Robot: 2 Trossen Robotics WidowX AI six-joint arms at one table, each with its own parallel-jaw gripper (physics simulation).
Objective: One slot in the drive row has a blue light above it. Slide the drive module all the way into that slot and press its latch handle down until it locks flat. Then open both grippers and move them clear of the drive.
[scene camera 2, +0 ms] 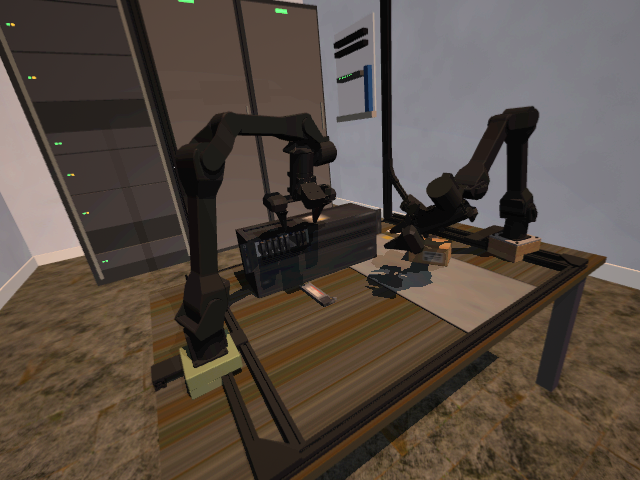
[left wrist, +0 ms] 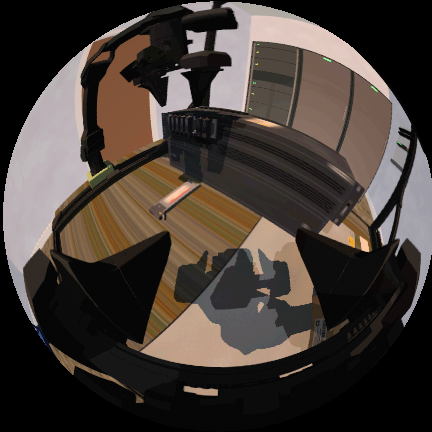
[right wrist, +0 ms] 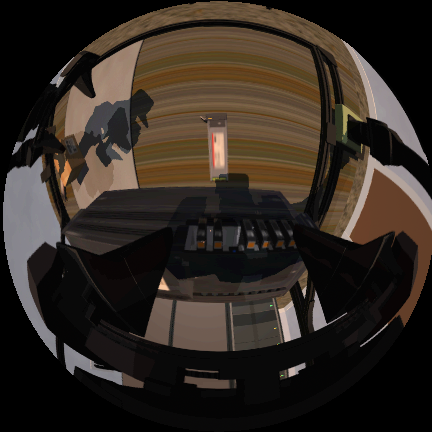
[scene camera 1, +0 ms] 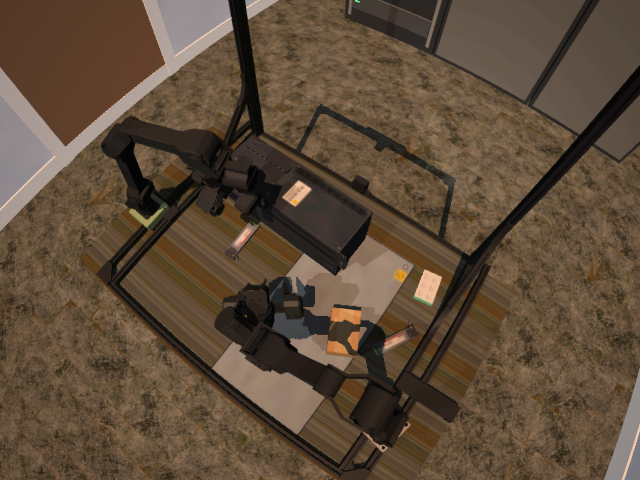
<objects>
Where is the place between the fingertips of my right gripper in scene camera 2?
At 300,226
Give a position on a grey mat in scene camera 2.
464,295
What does my left gripper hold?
Nothing.
</objects>
